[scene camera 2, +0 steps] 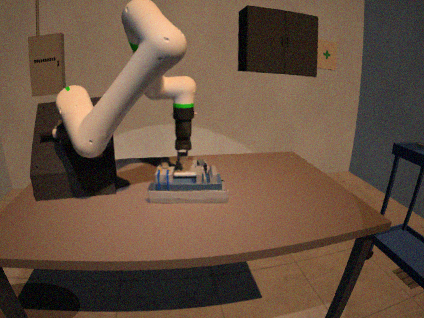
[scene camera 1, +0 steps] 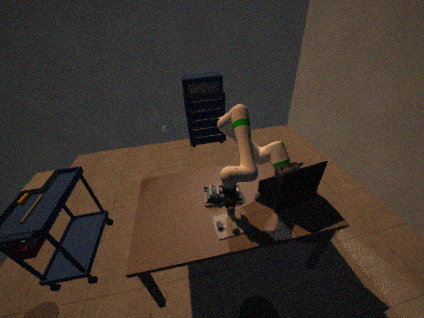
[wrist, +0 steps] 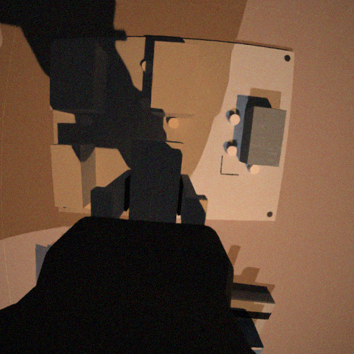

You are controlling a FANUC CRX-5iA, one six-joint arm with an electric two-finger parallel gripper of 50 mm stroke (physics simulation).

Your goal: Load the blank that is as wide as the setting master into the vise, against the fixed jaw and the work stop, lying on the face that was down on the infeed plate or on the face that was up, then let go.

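Pixels of known places: gripper, fingertip midpoint: (scene camera 2: 182, 160) (scene camera 1: 230, 213); arm's base at its link origin: (scene camera 1: 285, 173).
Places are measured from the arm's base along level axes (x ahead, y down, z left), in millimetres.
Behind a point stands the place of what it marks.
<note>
My gripper (scene camera 1: 231, 211) {x 462, y 191, z 34 mm} (scene camera 2: 180, 162) {x 462, y 191, z 34 mm} (wrist: 156, 184) is shut on a dark block (wrist: 155, 172), upright between its fingers, above the infeed plate (scene camera 1: 218, 219) {x 553, y 244, z 10 mm} (wrist: 250, 200). A grey block (scene camera 1: 220, 226) {x 568, y 219, z 86 mm} (wrist: 268, 136) stands on the plate beside small round pins. In the wrist view, a dark shaded block (wrist: 75, 75) and a tan block (wrist: 66, 175) are at the plate's left; a broad tan shape (wrist: 175, 75) lies between. Shadow hides their details; I cannot tell which is the setting master. The vise (scene camera 1: 215, 196) {x 514, y 160, z -138 mm} (scene camera 2: 200, 186) {x 460, y 203, z -256 mm} is beside the plate, partly showing in the wrist view (wrist: 252, 295).
The table (scene camera 1: 165, 220) {x 924, y 252, z -146 mm} (scene camera 2: 280, 215) {x 683, y 252, z -486 mm} carries the plate, vise and arm. A dark upright panel (scene camera 1: 295, 187) {x 2, y 35, z 125 mm} stands near the arm's base. A blue cart (scene camera 1: 80, 245) is beside the table. The arm's shadow crosses the plate.
</note>
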